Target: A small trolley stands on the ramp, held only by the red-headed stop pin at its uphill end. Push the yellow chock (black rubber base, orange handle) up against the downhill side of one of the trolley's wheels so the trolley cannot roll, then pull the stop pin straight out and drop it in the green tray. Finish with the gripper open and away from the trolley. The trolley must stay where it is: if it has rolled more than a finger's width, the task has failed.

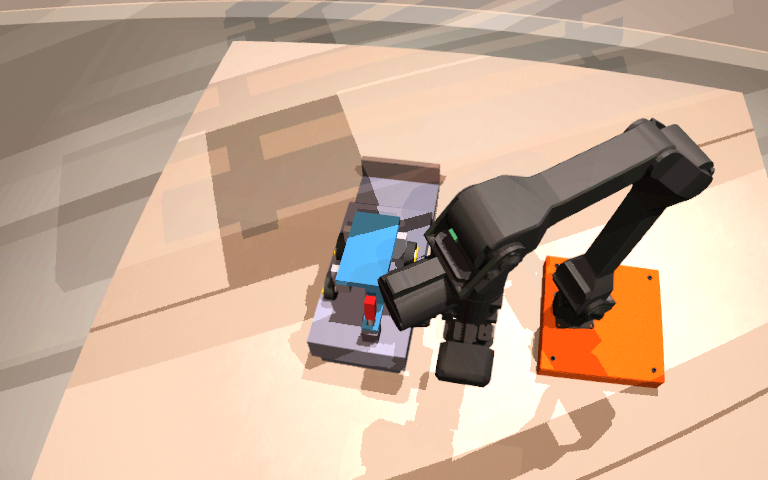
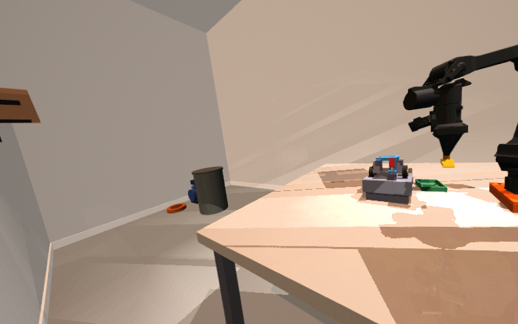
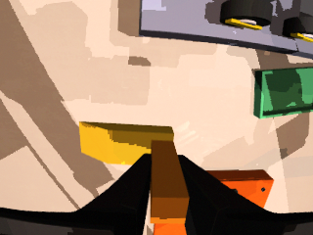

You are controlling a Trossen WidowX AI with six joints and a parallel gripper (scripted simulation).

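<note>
My gripper tip is 130 mm short of the red-headed stop pin, 30 mm to the left of it and 50 mm above it. Also, from my gripper tip: grey ramp (140 mm ahead, 130 mm to the right, 130 mm below); then blue-topped trolley (140 mm ahead, 130 mm to the right, 60 mm below); then yellow chock (20 mm to the left, 10 mm below).
</note>
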